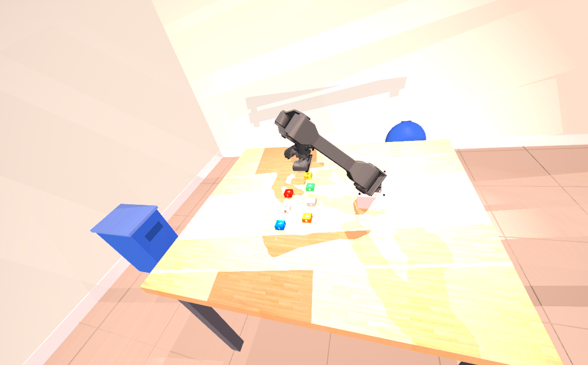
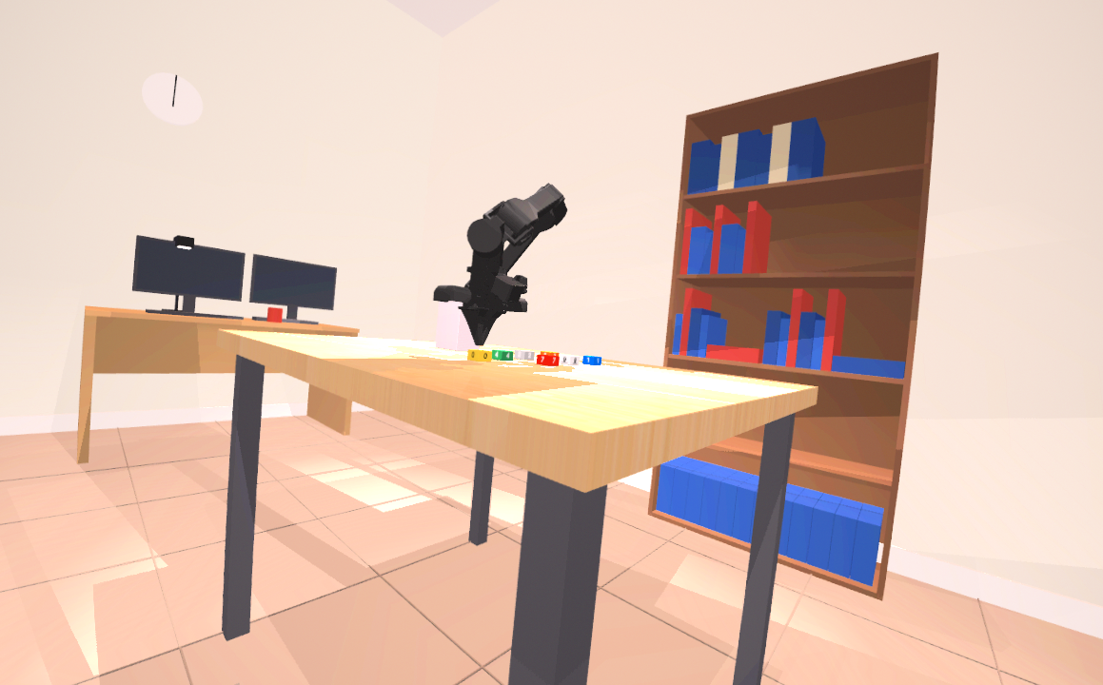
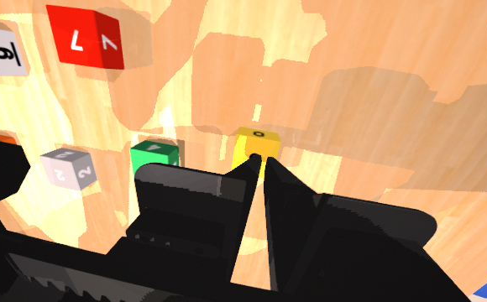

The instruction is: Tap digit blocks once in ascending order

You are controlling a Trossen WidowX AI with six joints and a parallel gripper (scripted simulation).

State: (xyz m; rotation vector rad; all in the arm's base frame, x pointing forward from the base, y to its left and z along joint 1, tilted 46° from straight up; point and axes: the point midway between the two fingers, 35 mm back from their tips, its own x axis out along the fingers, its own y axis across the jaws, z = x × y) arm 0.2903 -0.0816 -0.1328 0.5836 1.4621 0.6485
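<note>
Now: the yellow block 1 cm to the left of my gripper tip and 2 cm below it. The rest, counted from my gripper tip: red block: 5 cm ahead, 13 cm to the left, 2 cm below; then green block: 3 cm behind, 9 cm to the left, 2 cm below; then white block: 3 cm ahead, 22 cm to the left, 2 cm below.
</note>
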